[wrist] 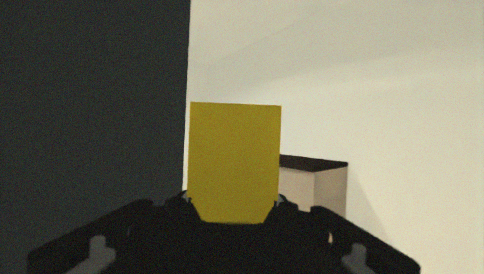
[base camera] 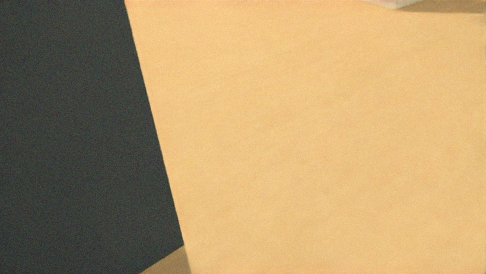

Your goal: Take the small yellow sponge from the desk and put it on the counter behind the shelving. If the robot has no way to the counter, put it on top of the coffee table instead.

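Places are measured from the arm's base along level axes (x ahead, y left, z up), in centimetres.
Pixels of known places: gripper, fingertip midpoint: (wrist: 232,197).
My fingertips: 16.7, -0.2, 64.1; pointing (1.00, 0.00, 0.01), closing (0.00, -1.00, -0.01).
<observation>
Behind a point stands the place of what it marks, as x, y, z.
The yellow sponge (wrist: 234,160) @[13.0, -0.1, 67.8] is in the middle of the wrist view, upright between the two black fingers. My gripper (wrist: 232,197) @[16.7, -0.2, 64.1] is shut on it and holds it off any surface that shows. In the wrist view, a block with a dark top (wrist: 314,163) @[144.5, -63.0, 51.4] and pale beige sides stands beyond the sponge to the right, partly hidden by the sponge and the right finger; it may be the counter, but I cannot tell for certain. The desk and the coffee table cannot be made out in either view.
A large dark panel (base camera: 75,125) @[25.6, 11.7, -17.0] (wrist: 90,100) @[22.0, 16.3, 72.8] fills the left side of both views, close by. A tan wooden floor (base camera: 320,140) @[50.1, -14.7, -39.6] stretches to its right in the base view. A pale wall (wrist: 400,115) @[137.0, -124.6, 90.9] stands behind the block. A whitish edge (base camera: 395,4) @[132.1, -61.0, -37.8] shows at the top right.
</observation>
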